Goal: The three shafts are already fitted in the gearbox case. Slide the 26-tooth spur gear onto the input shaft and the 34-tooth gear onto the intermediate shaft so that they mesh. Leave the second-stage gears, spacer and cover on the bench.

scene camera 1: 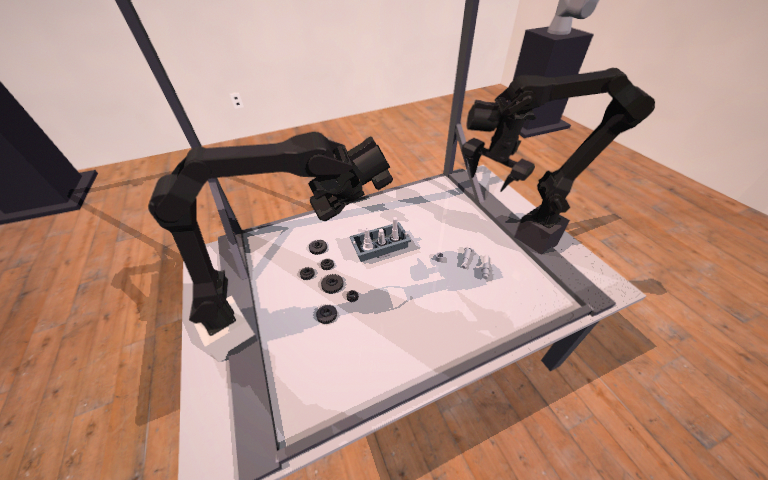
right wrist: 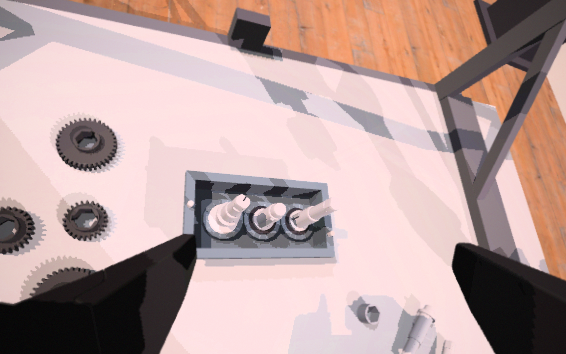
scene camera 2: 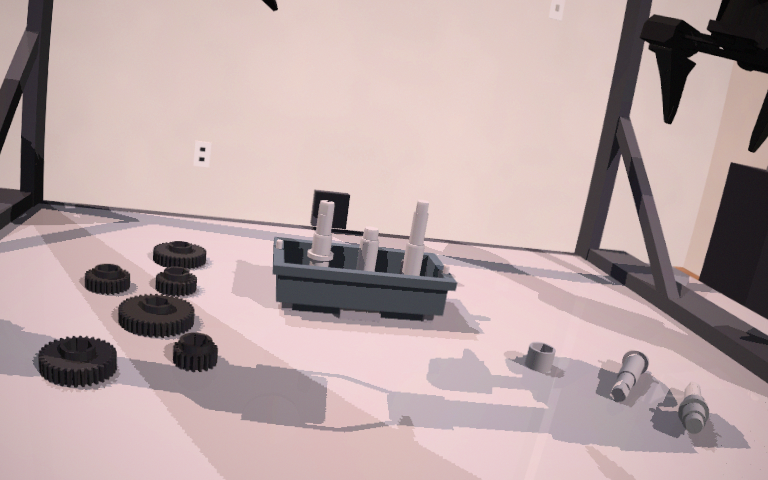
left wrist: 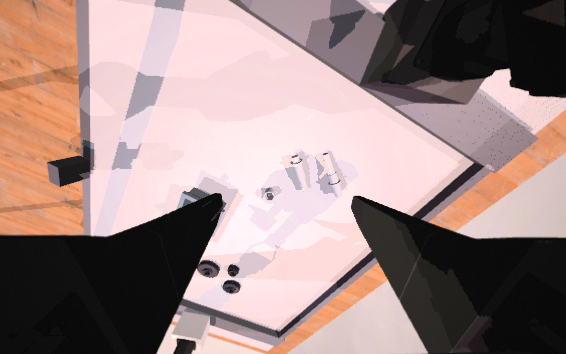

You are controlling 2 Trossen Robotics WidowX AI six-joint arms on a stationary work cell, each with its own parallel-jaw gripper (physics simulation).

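Pixels of known places: left gripper, between the fingertips: (scene camera 1: pixel 486 184) (scene camera 2: pixel 707 137) (left wrist: pixel 288 200); right gripper, between the fingertips: (scene camera 1: pixel 359 195) (right wrist: pixel 323 251); left arm's base, origin of its link: (scene camera 1: pixel 545 218) (left wrist: pixel 459 38); right arm's base, origin of its link: (scene camera 1: pixel 219 319) (left wrist: pixel 186 343).
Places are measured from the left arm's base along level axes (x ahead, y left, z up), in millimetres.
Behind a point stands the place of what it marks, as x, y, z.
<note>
The blue-grey gearbox case (scene camera 1: pixel 383 251) {437, -259, -80} (scene camera 2: pixel 362 291) {434, -258, -77} (right wrist: pixel 260 252) {439, -259, -58} holds three upright pale shafts: a collared tall one (scene camera 2: pixel 322 226) {467, -302, -26} (right wrist: pixel 225 217) {471, -303, -45}, a short middle one (scene camera 2: pixel 369 249) {420, -287, -44} and another tall one (scene camera 2: pixel 417 243) {373, -277, -33}. No gear shows on them. Several dark gears lie flat left of the case, among them a wide one (scene camera 1: pixel 318 246) {588, -418, -89} (scene camera 2: pixel 179 255) {589, -408, -95}, a small one (scene camera 1: pixel 327 264) {603, -331, -90} (scene camera 2: pixel 176 283) {602, -325, -96} and a large one (scene camera 1: pixel 332 283) {630, -255, -91} (scene camera 2: pixel 156 318) {628, -244, -95}; tooth counts are unreadable. My right gripper (right wrist: pixel 323 251) {511, -247, 188} is open and empty, above the case. My left gripper (scene camera 1: pixel 488 182) {157, -131, 127} (scene camera 2: pixel 711 135) {157, -131, 127} (left wrist: pixel 288 200) {157, -131, 127} is open and empty, high at the right.
A small grey ring (scene camera 1: pixel 438 257) {310, -139, -90} (scene camera 2: pixel 534 358) {311, -138, -97} and two pale stepped parts (scene camera 2: pixel 629 373) {242, -83, -91} (scene camera 2: pixel 693 407) {242, -10, -85} lie right of the case. Dark frame posts (scene camera 1: pixel 461 84) {-46, -452, 265} (scene camera 2: pixel 611 130) {-47, -461, 103} stand at the table's back corners. The cover is not identifiable.
</note>
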